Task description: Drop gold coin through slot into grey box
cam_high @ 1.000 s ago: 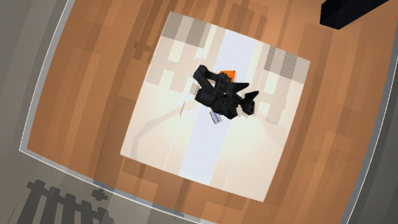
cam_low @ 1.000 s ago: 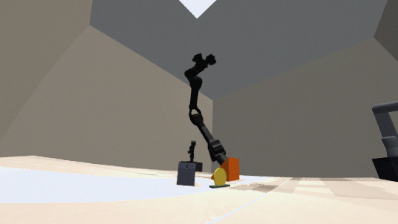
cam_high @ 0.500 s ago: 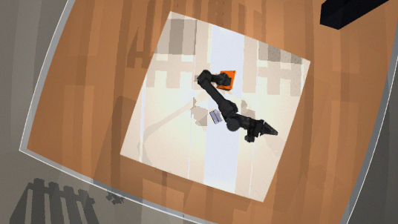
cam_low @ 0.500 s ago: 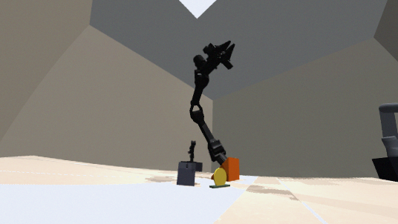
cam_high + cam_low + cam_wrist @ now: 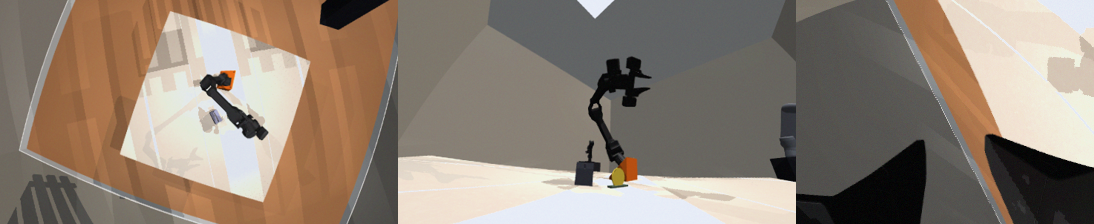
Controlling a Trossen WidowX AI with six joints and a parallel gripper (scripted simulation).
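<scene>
Now: gripper tip 30 cm above the gold coin, 16 cm to the left of it and 7 cm past it.
</scene>
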